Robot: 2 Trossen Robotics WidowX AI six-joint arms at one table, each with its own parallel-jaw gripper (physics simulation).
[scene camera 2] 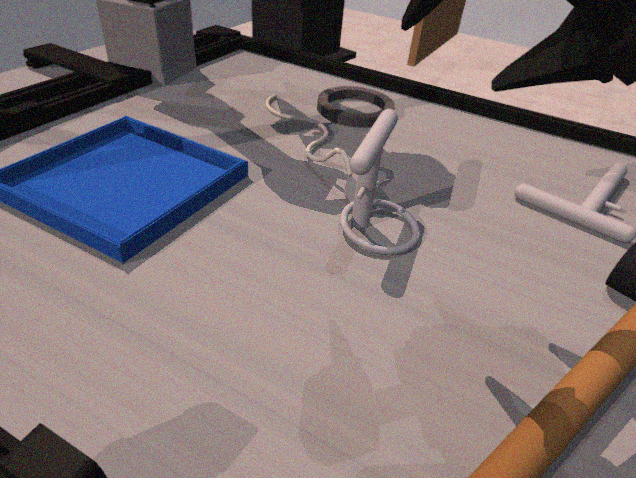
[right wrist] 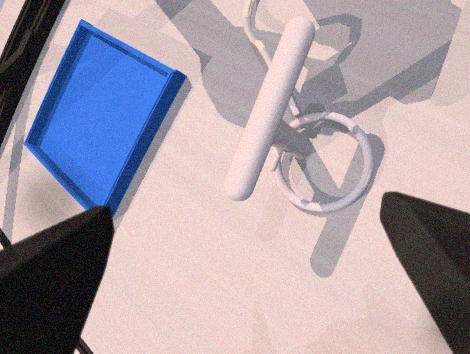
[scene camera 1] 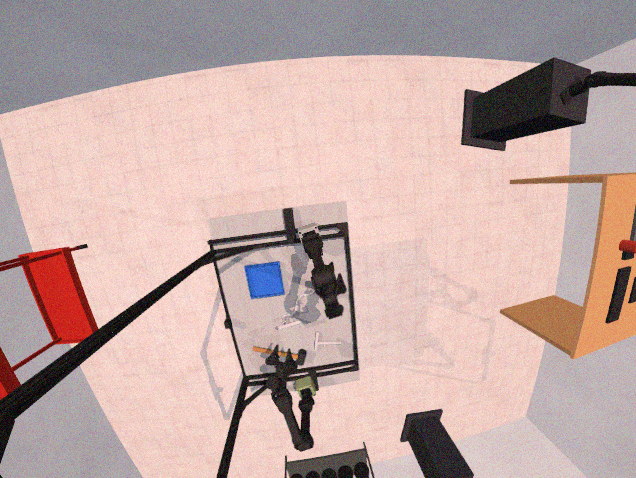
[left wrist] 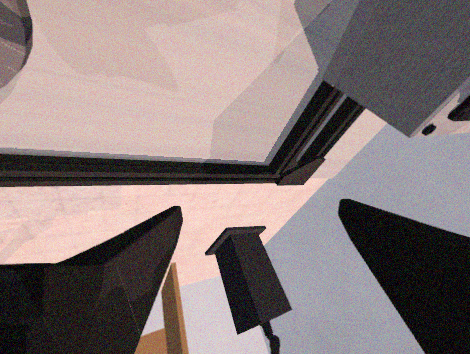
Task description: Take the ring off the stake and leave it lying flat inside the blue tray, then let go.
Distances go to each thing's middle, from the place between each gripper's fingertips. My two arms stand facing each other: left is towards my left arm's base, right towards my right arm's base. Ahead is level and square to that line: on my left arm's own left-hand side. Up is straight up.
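The stake (scene camera 2: 365,162) is 30 mm ahead of my right hand, 70 mm to the left of it and 170 mm below it. Counting from that same right hand, there's a hammer (scene camera 2: 550,426) 30 mm behind, 200 mm to the right and 170 mm below, and a white T-shaped piece (scene camera 2: 587,214) that's 260 mm ahead, 100 mm to the right and 190 mm below. The white ring (scene camera 2: 350,188) is 20 mm ahead of my right hand, 50 mm to the left and 180 mm below, and going by its middle, the ring is nearer to my right hand than to my left hand.
From my left hand, the stake is 350 mm to the right, 240 mm behind and 110 mm below. The white T-shaped piece is 510 mm to the right of my left hand and 120 mm below it, and you'd find the white ring 370 mm to the right of that hand, 250 mm behind it and 120 mm below it. There's a blue tray (scene camera 2: 118,188) too, 370 mm behind my left hand, 120 mm to the right of it and 120 mm below it.
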